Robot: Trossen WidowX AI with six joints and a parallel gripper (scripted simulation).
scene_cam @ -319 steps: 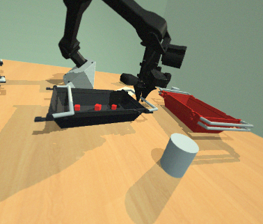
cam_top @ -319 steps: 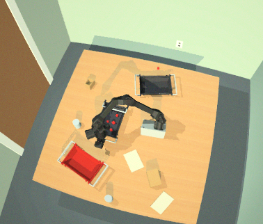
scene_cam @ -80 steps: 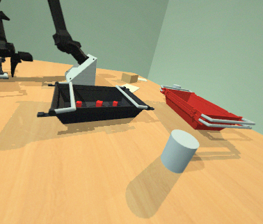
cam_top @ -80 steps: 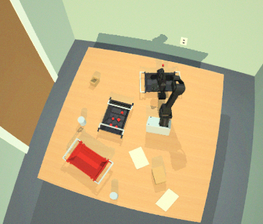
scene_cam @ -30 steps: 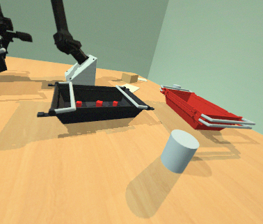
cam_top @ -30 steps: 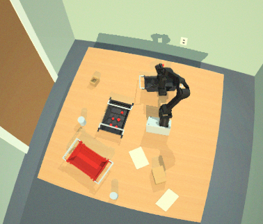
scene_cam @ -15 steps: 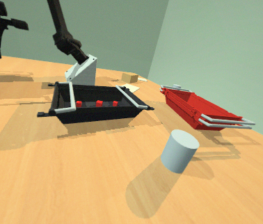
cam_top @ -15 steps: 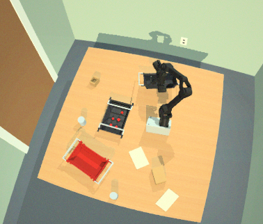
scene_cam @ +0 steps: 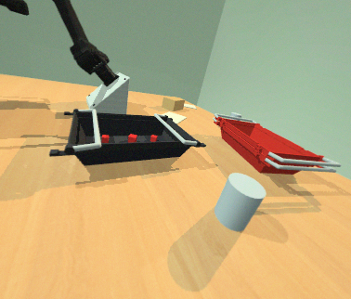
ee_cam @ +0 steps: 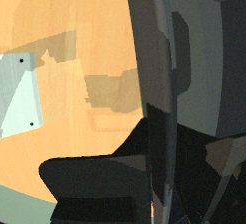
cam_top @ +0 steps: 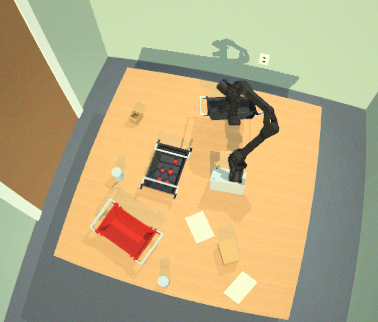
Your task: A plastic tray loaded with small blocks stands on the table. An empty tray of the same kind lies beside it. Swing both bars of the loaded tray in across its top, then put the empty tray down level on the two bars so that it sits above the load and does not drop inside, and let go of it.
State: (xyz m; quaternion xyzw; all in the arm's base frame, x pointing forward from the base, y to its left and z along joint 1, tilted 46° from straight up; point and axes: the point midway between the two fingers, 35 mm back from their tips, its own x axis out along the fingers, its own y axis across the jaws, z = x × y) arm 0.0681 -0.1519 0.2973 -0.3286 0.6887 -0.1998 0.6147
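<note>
Now: the black tray 20 mm ahead of my gripper tip and 80 mm to the right of it.
</note>
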